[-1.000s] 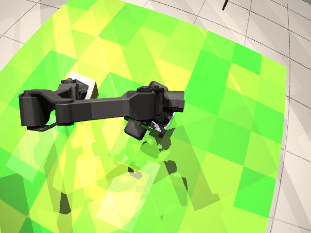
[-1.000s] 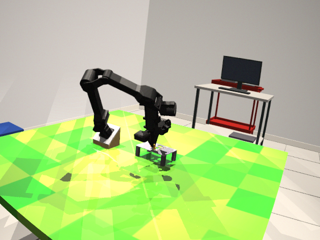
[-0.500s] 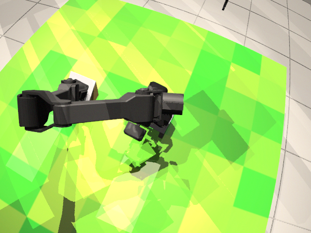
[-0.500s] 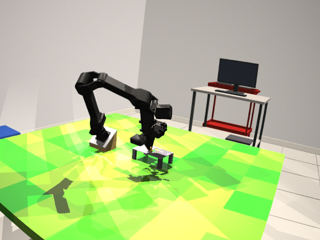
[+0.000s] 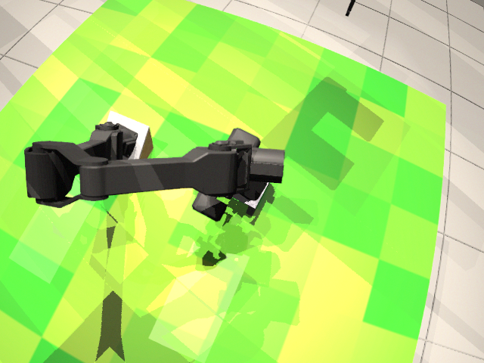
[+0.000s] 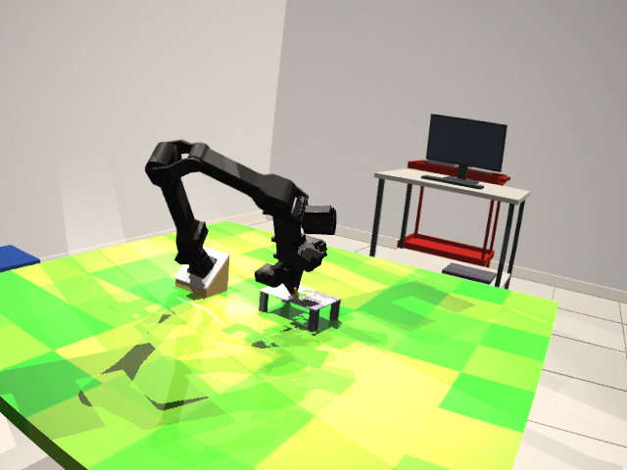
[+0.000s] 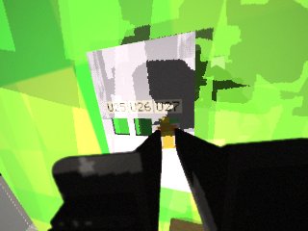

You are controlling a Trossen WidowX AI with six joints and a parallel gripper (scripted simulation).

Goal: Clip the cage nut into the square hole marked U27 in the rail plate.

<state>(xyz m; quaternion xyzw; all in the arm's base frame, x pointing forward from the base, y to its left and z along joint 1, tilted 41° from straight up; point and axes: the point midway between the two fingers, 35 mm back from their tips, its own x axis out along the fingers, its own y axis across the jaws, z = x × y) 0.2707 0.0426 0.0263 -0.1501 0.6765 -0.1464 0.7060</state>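
Right now the cage nut is 10 mm below my gripper tip.
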